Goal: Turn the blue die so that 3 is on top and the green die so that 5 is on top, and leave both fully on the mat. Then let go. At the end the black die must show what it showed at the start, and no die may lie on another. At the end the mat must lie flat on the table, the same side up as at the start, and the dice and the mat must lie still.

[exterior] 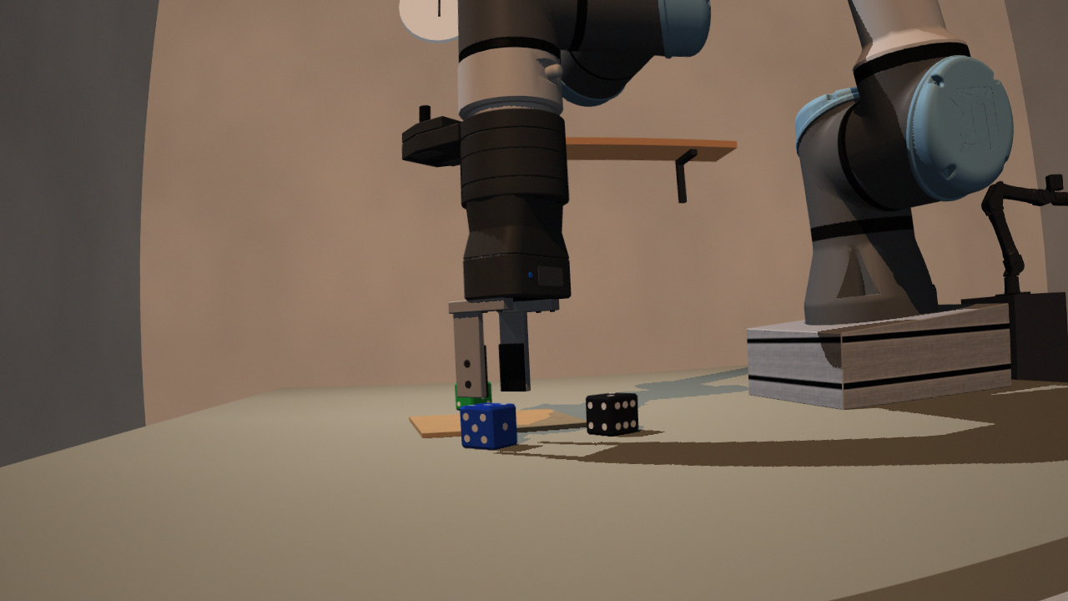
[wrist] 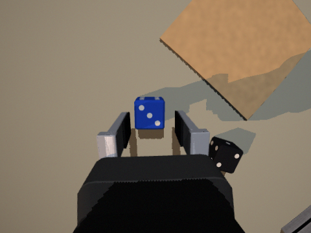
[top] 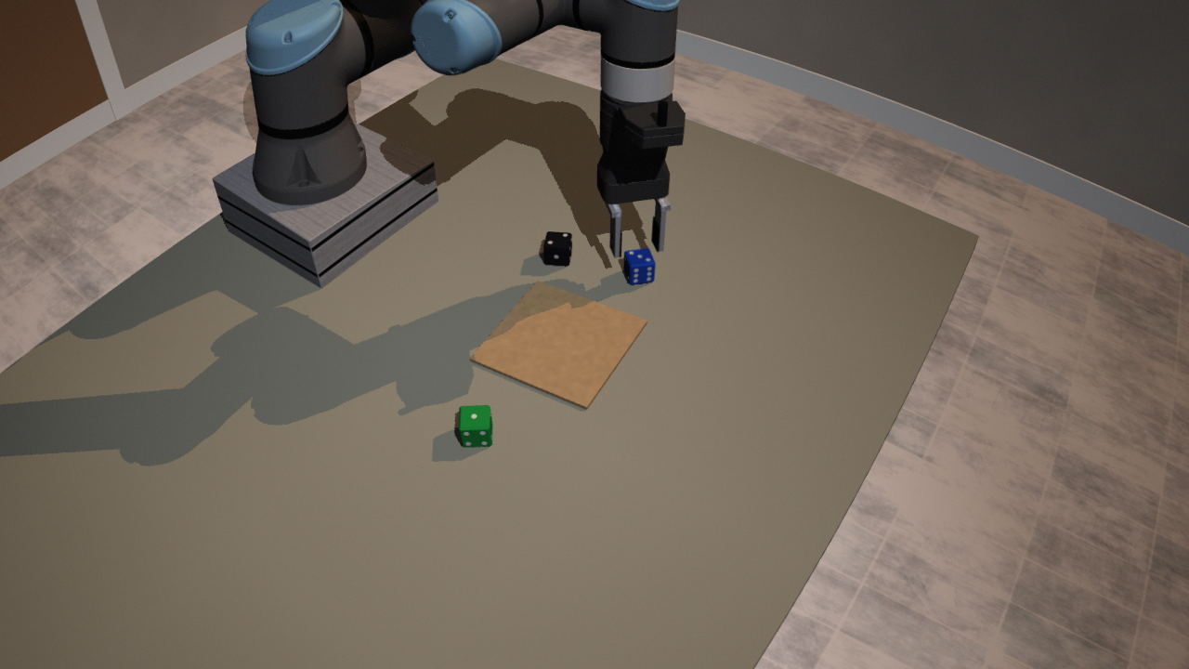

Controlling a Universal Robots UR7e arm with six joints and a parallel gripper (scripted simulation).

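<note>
Now: the blue die 10 mm ahead of my hand and 40 mm below it. Round my hand: green die 290 mm to the right, 40 mm below; brown mat 10 mm behind, 140 mm to the right, 50 mm below; black die 90 mm behind, 30 mm to the right, 40 mm below.
</note>
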